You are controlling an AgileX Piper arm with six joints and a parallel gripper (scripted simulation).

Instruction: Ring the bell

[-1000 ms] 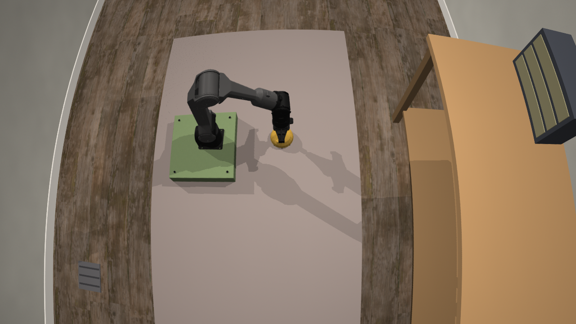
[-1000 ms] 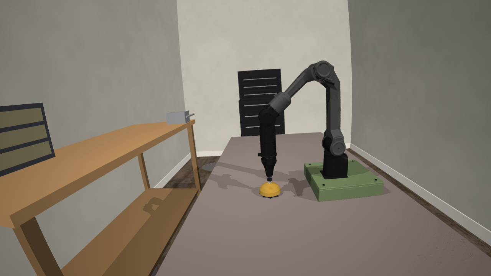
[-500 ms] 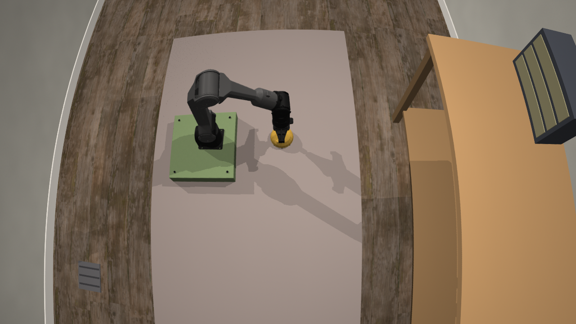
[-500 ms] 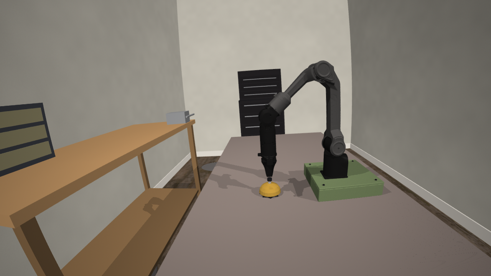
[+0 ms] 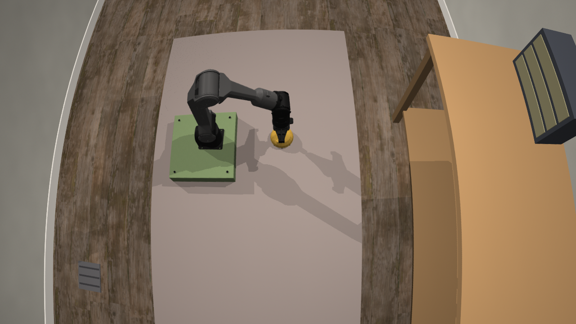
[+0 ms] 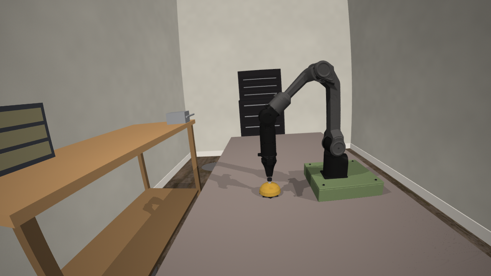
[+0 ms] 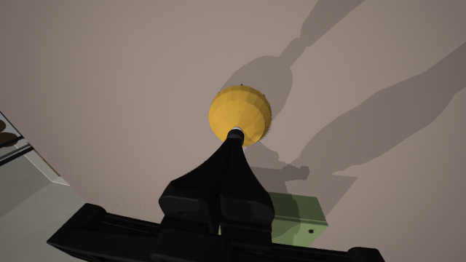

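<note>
Now: hand 2 cm above the black button. The rest, counted from my hand: yellow dome bell 4 cm below.
</note>
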